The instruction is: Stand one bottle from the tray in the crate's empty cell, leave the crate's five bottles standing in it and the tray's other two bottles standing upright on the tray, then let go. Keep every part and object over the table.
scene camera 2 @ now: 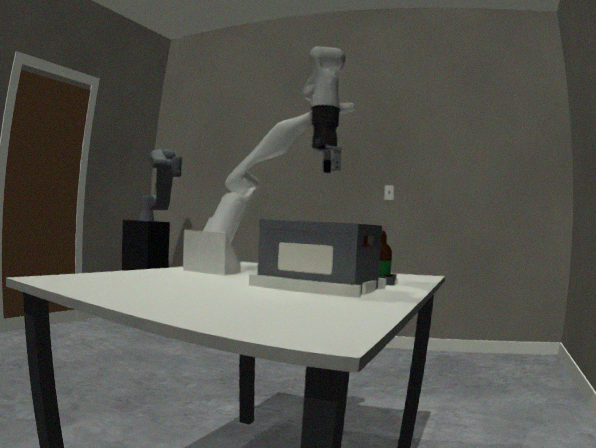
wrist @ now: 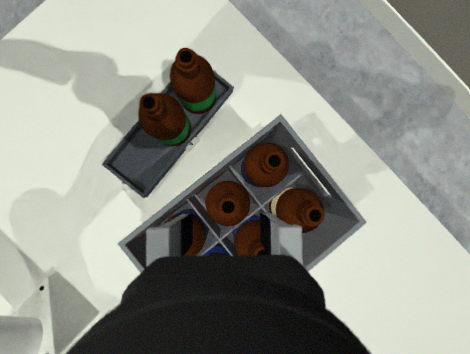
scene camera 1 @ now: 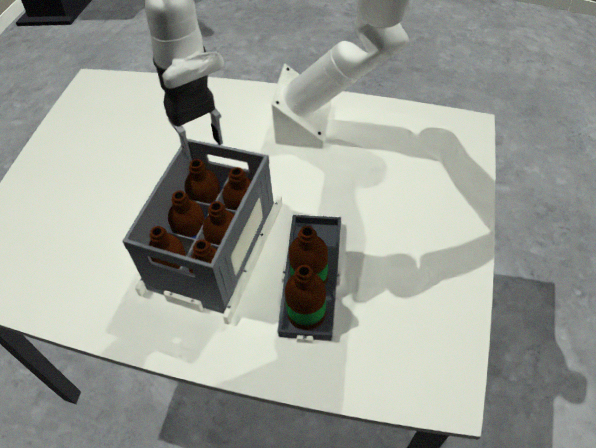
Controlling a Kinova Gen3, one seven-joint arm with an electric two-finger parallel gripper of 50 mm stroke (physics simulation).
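Frame: origin at the arm's base, x right, y back, z down, level; centimetres.
Seen in the pictures: gripper, fingertip midpoint: [scene camera 2: 331, 171] [wrist: 226, 227] [scene camera 1: 203, 148]; arm's base, origin of the base link: [scene camera 2: 214, 244] [wrist: 23, 349] [scene camera 1: 297, 100].
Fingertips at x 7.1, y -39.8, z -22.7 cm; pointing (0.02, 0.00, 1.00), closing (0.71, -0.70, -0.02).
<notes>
Offsets run from my fingertips to a thing's top centre. "pt": to the spot under its first point. Level surfaces: height alone.
The grey crate {dx +3.9, dy +0.6, dz +14.0 cm} [scene camera 1: 180, 285] [scene camera 2: 307, 230] [wrist: 340, 230] holds a brown bottle in each of its cells. The bottle in the middle cell on the tray side {pt dx -0.4, dy -2.3, dz +19.1 cm} [scene camera 1: 218, 227] [wrist: 227, 202] stands upright, its label hidden; blue bands show on some others, and a cream one on a corner bottle {dx +9.5, dy -7.8, dz +15.2 cm} [scene camera 1: 167, 246] [wrist: 300, 210]. Two green-banded bottles, one {dx -17.7, dy -2.9, dz +15.5 cm} [scene camera 1: 308, 252] [wrist: 165, 120] at the tray's middle and one {dx -18.8, dy -11.1, dz +15.5 cm} [scene camera 1: 305, 295] [wrist: 193, 82] at its front end, stand upright on the dark tray {pt dx -19.4, dy +8.6, dz +31.0 cm} [scene camera 1: 327, 232] [wrist: 145, 165]. My gripper [scene camera 1: 203, 148] [scene camera 2: 332, 169] [wrist: 226, 227] is open and empty, well above the crate.
White locating strips [scene camera 1: 183, 300] [scene camera 2: 305, 285] edge the crate's foot on the white table {dz +31.5 cm} [scene camera 1: 400, 350] [scene camera 2: 200, 305]. The arm's white base [scene camera 1: 300, 127] [scene camera 2: 205, 252] stands behind the crate and tray in scene camera 1. The tray lies beside the crate, a narrow gap between them.
</notes>
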